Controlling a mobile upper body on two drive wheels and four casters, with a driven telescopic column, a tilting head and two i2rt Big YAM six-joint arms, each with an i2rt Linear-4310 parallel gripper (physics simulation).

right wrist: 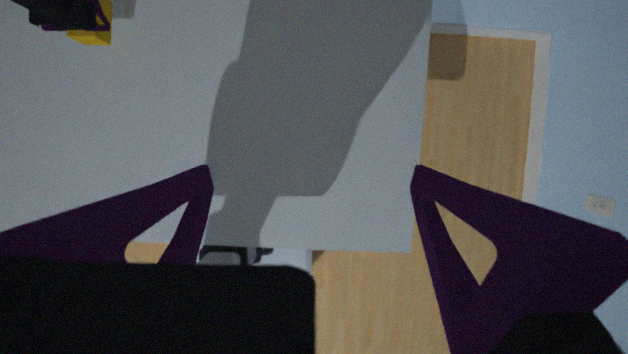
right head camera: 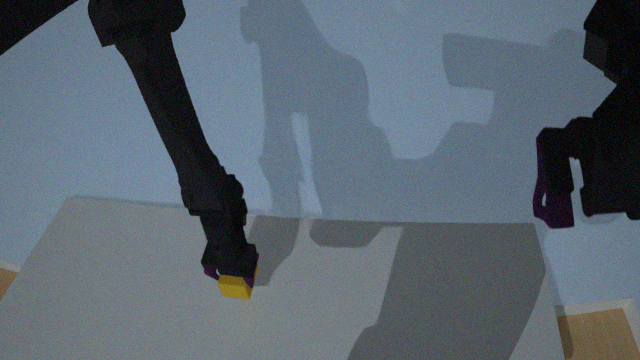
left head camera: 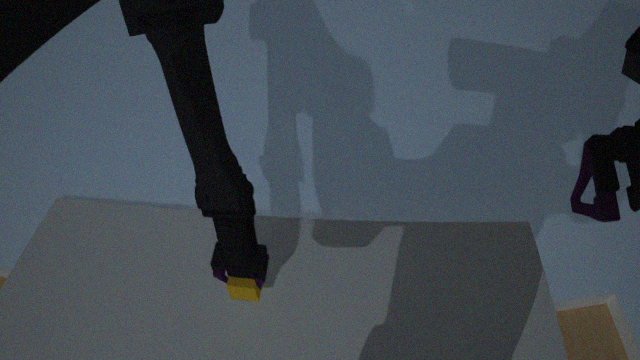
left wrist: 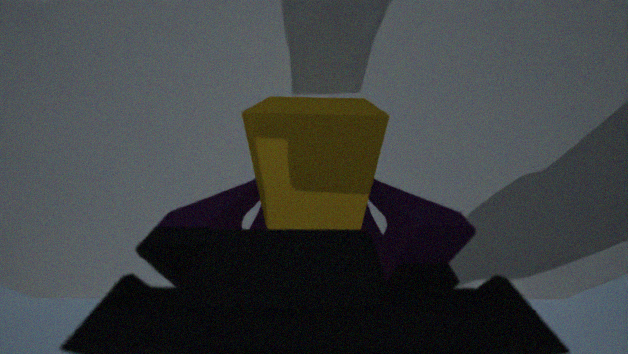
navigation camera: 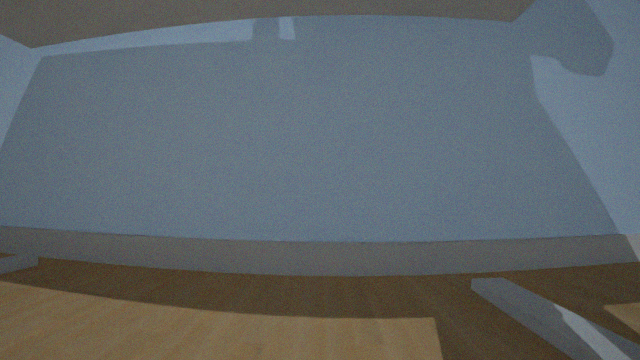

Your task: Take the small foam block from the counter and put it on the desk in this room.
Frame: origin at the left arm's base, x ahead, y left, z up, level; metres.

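Seen in the pictures: left gripper, fingertip midpoint: (right wrist: pixel 95 27) (right head camera: pixel 238 284) (left head camera: pixel 246 286) (left wrist: pixel 314 176); right gripper, fingertip midpoint: (right wrist: pixel 311 176) (right head camera: pixel 577 205) (left head camera: pixel 606 202).
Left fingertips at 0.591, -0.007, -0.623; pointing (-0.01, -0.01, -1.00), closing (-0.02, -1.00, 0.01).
Pixels of each thing's top centre, then the offset from my left fingertips to it, as dx, dy, dz. Level surfaces: height alone.
- small yellow foam block, top centre: (left wrist: pixel 315 205) (left head camera: pixel 244 269) (right head camera: pixel 235 268) (right wrist: pixel 80 13) +0.012, +0.000, +0.042
- grey desk top, surface height: dz -0.067
- outlet, top centre: (right wrist: pixel 614 208) -0.463, -1.626, -0.330
- Wooden floor, surface height: dz -0.787
The small yellow foam block (left head camera: pixel 243 291) (right head camera: pixel 235 288) (left wrist: pixel 320 160) (right wrist: pixel 90 38) is between the fingers of my left gripper (left head camera: pixel 241 281) (right head camera: pixel 231 278) (left wrist: pixel 314 176), which is shut on it. Its lower end sticks out past the fingertips. The block hangs over the grey desk top (left head camera: pixel 125 250) (right head camera: pixel 125 250) (left wrist: pixel 100 100) (right wrist: pixel 360 220), apart from its shadow; the exact height is hard to tell. My right gripper (right wrist: pixel 311 176) is open and empty, its fingers wide apart; in the head views it is at the right, beyond the desk's corner. The counter does not show clearly in any view.
A blue wall (left head camera: pixel 125 125) (navigation camera: pixel 300 140) stands behind the desk, with an outlet (right wrist: pixel 600 205). Wooden floor (right wrist: pixel 480 110) (navigation camera: pixel 250 335) shows beside the desk. A dark bar-like part (right wrist: pixel 225 248) is at the desk's near edge. A slanted grey bar (navigation camera: pixel 525 310) lies low at the right.
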